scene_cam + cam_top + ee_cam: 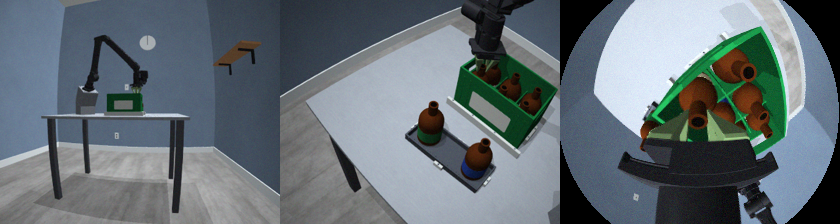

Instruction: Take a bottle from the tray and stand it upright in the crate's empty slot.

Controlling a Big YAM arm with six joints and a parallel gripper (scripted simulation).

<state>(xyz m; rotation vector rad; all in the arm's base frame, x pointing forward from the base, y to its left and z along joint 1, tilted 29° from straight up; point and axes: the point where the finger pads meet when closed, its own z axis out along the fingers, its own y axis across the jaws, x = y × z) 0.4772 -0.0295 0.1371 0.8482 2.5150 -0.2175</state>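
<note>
Right now the brown bottle is 6 cm below my hand. The rest, counted from my hand: grey tray 20 cm to the left, 16 cm below, 8 cm behind; then crate 9 cm below, 9 cm behind, 5 cm to the right.
</note>
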